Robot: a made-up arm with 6 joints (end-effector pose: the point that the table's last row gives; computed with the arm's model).
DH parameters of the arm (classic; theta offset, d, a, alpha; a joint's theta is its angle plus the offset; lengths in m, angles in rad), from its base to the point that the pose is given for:
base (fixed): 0.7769 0 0.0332 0
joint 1: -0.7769 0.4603 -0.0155 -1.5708
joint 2: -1.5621 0 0.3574 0
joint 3: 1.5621 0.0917 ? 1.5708
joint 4: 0 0.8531 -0.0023 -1.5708
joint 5: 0 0.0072 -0.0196 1.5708
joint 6: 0.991 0 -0.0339 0
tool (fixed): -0.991 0.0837 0 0
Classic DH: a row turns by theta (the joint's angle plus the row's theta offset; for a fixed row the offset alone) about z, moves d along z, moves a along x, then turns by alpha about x.
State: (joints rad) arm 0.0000 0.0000 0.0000 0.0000 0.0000 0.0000
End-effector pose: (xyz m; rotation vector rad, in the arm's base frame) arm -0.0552 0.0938 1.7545 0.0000 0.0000 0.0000
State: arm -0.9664 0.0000 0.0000 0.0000 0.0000 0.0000
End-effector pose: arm 0.0369 0.1283 1.7545 0.0000 0.0000 -0.9664
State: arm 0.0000 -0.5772 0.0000 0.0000 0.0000 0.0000
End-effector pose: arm -0.7511 0.0938 1.5102 0.0000 -0.5772 0.0000
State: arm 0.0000 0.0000 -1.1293 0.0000 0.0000 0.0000
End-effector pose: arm -0.8641 0.0938 1.1579 0.0000 -1.1293 0.0000
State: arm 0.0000 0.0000 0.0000 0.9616 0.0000 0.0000
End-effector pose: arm -0.0205 0.0697 1.7545 0.0000 0.0000 0.9616
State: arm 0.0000 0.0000 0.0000 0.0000 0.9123 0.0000
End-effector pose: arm 0.0258 0.0938 1.7522 0.0000 0.9123 0.0000
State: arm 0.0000 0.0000 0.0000 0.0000 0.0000 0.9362
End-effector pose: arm -0.0248 0.0904 1.7545 0.0000 0.0000 0.9362
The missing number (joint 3, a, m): -0.026
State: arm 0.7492 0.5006 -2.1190 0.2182 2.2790 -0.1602
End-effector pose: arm -0.5338 -0.3675 0.7974 -0.4792 0.5054 0.4833
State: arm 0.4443 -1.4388 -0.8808 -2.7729 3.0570 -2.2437
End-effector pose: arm -0.8116 -0.3274 -0.0478 0.0696 0.9322 0.8921
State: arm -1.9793 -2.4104 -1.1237 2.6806 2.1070 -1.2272
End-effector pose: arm 0.0629 -0.1908 -0.5485 0.6979 0.0538 0.2923
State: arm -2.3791 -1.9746 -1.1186 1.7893 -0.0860 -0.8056
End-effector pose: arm 0.3175 0.2615 -0.6088 -3.0179 0.3321 0.0323
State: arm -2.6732 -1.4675 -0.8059 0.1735 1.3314 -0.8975
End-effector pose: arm 1.0548 0.4249 -0.0678 1.1239 0.6119 2.4020
